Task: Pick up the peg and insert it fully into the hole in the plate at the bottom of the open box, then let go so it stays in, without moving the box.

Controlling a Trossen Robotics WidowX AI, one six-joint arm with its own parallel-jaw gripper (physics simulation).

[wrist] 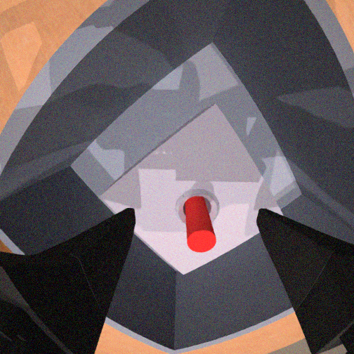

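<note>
A red peg [200,225] stands in the hole [214,206] of the pale plate [160,215] at the bottom of the box [145,295]. Its lower end is inside the grey ring of the hole and its round top points toward the camera. How deep it sits cannot be told. My gripper [197,215] is open, with one black finger well to the left of the peg and the other well to the right, neither touching it.
The dark, sloping walls of the open box surround the plate on all sides, with a lighter grey rim. A grey floor strip with light patches borders the plate. The wooden table top [22,50] shows outside the box.
</note>
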